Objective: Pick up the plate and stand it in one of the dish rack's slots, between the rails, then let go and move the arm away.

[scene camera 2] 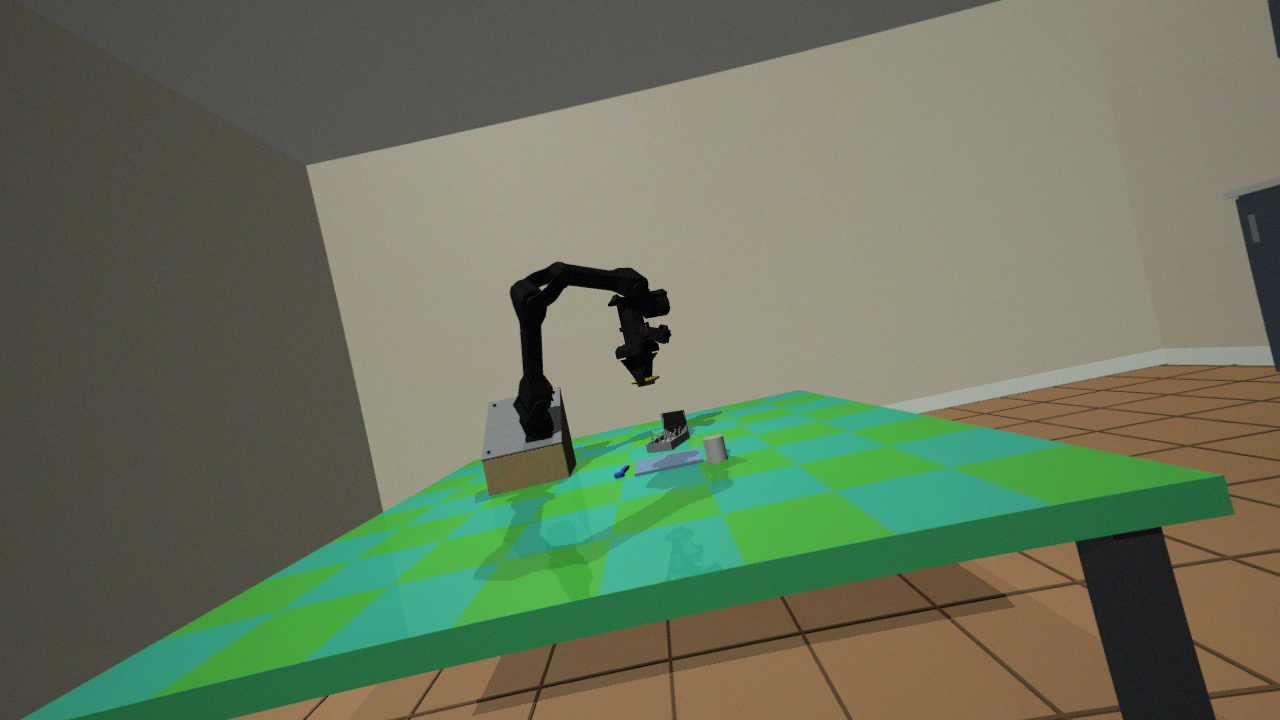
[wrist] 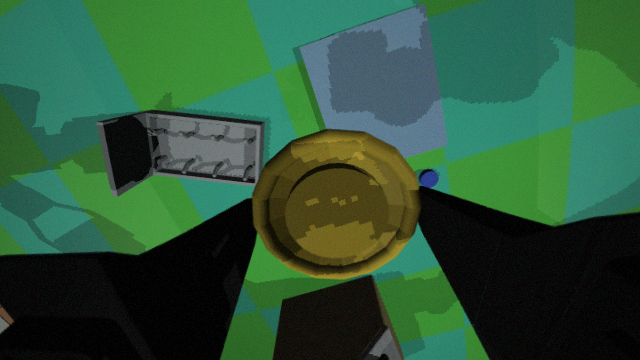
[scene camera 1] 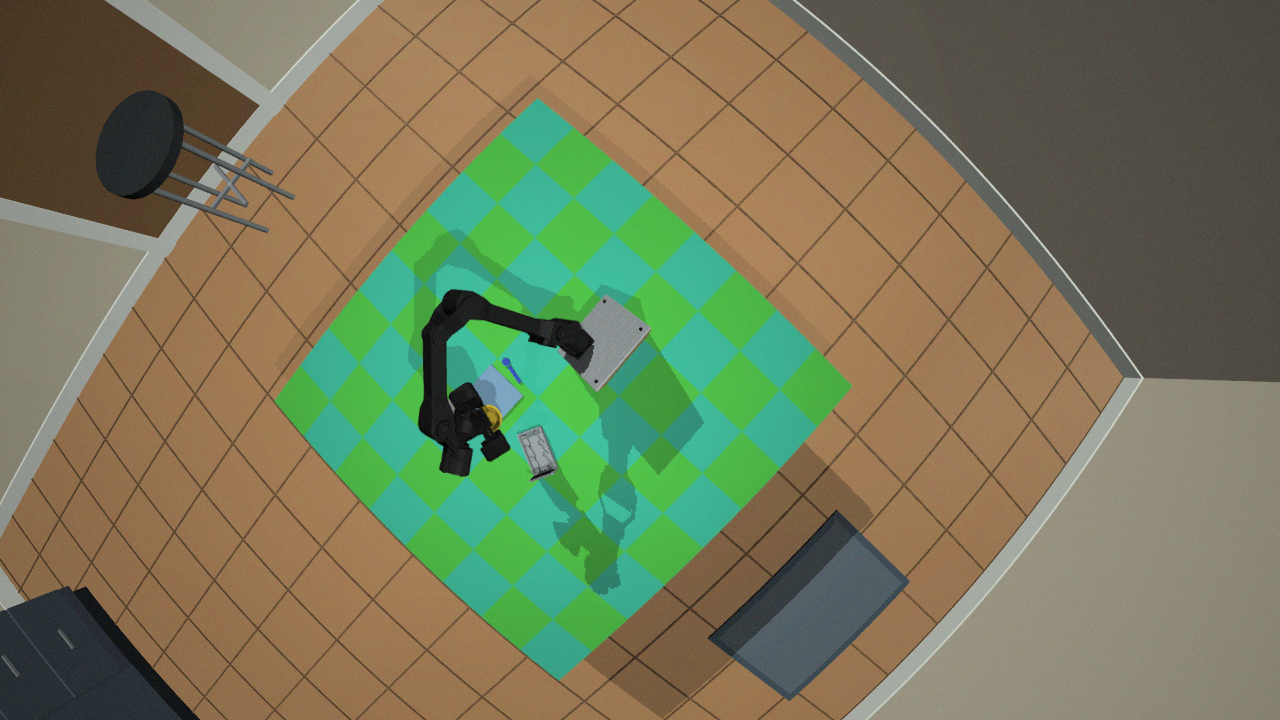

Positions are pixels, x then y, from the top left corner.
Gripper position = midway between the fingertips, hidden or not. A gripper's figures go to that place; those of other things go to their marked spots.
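Labels:
A grey dish rack (wrist: 210,148) is 0.31 m from the lens, and a pale blue mat (wrist: 381,77) is 0.28 m from the lens. The spots on a yellow plate (wrist: 336,204) and on the grey dish rack are 0.23 m apart. My gripper (wrist: 335,201) is 0.11 m from the lens, and the yellow plate is 0.10 m from the lens.

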